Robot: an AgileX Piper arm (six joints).
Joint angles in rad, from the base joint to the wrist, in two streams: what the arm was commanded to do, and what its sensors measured. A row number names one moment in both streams.
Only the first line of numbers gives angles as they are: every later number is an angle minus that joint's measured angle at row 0.
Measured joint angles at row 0:
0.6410 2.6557 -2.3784 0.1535 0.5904 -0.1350
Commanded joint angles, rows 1 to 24:
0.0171 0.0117 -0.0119 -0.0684 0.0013 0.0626
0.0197 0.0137 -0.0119 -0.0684 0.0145 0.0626
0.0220 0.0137 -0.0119 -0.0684 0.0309 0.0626
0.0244 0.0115 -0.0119 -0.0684 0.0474 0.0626
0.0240 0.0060 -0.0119 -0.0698 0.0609 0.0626
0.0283 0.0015 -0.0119 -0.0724 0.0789 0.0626
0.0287 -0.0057 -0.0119 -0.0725 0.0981 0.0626
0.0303 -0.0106 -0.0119 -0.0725 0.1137 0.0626
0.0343 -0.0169 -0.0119 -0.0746 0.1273 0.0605
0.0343 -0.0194 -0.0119 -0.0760 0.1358 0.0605
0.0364 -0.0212 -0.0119 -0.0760 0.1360 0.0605
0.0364 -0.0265 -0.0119 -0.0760 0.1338 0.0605
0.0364 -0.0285 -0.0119 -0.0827 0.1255 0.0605
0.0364 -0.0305 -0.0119 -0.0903 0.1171 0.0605
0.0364 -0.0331 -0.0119 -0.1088 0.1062 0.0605
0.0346 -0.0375 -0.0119 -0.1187 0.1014 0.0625
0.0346 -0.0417 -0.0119 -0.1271 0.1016 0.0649
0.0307 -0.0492 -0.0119 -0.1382 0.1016 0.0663
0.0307 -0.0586 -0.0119 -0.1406 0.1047 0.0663
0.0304 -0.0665 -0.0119 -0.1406 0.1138 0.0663
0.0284 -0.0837 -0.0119 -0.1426 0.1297 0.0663
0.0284 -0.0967 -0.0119 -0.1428 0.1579 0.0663
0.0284 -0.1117 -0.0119 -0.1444 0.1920 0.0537
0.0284 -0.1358 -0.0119 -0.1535 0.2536 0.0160
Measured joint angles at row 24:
0.0366 -0.0572 -0.0123 -0.1308 0.1341 0.0639
